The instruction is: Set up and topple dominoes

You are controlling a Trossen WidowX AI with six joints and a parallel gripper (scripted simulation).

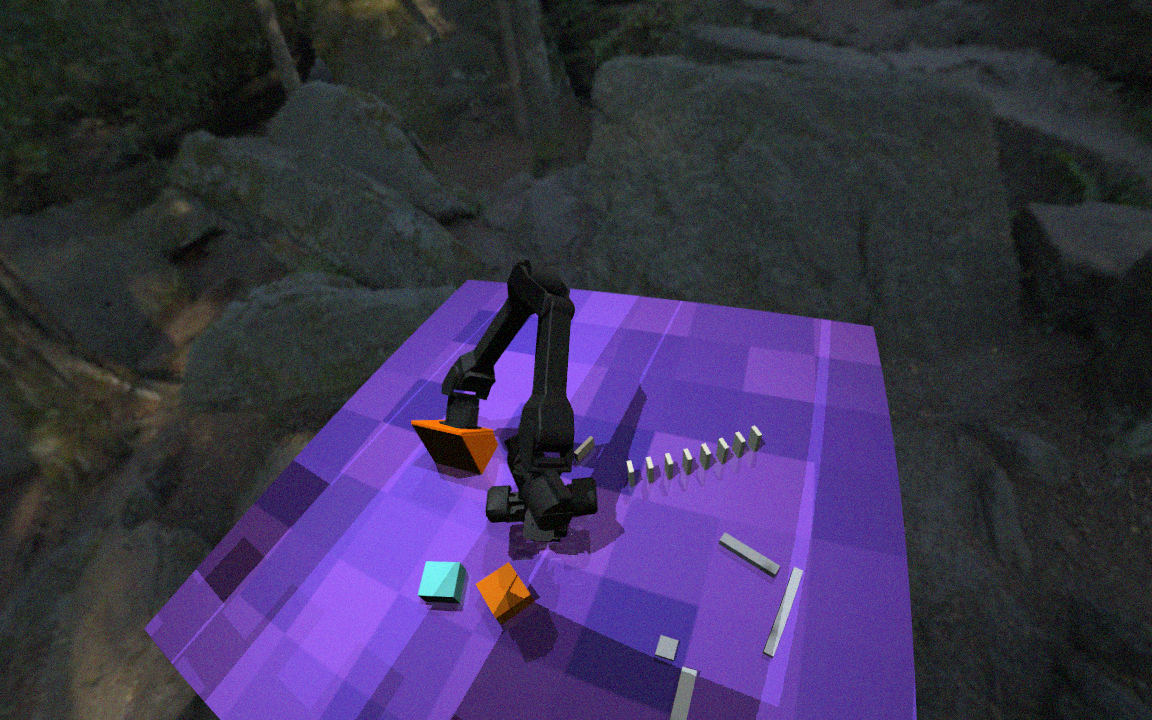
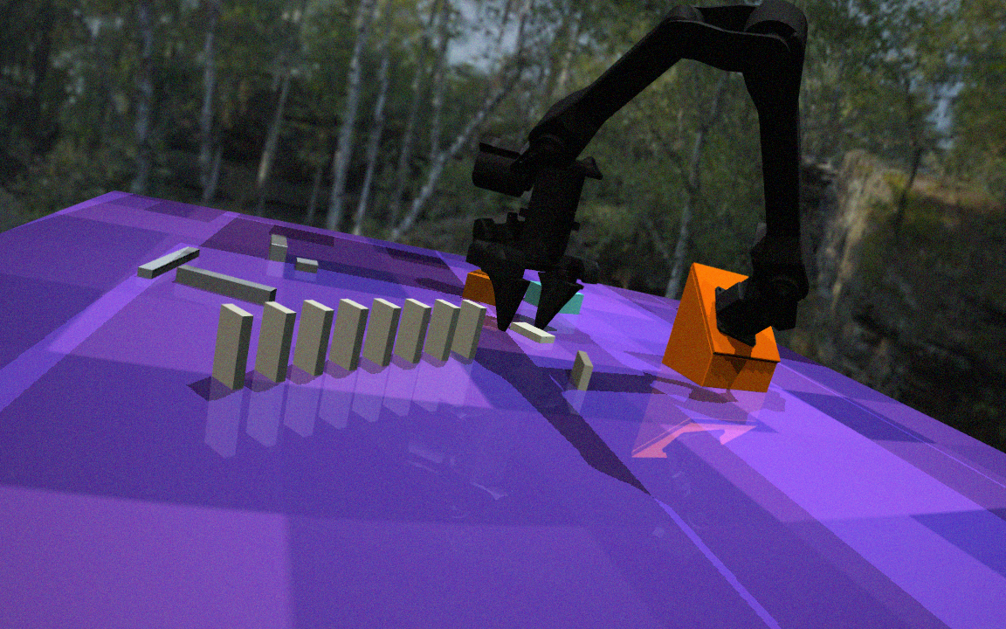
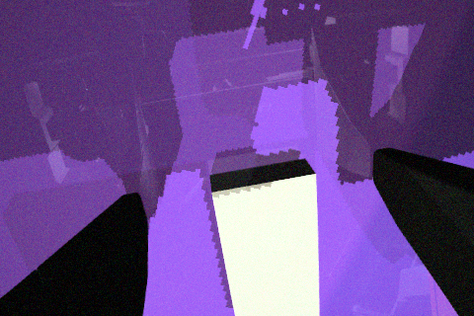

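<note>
My gripper tip is now 150 mm to the left of the orange cube, 20 mm below it and 10 mm short of it. Round my gripper tip: teal cube: 190 mm to the right, 100 mm behind, 20 mm above; grey bar: 320 mm ahead, 170 mm to the right, 10 mm above; small grey cube: 270 mm ahead, 110 mm to the right, 10 mm above.
</note>
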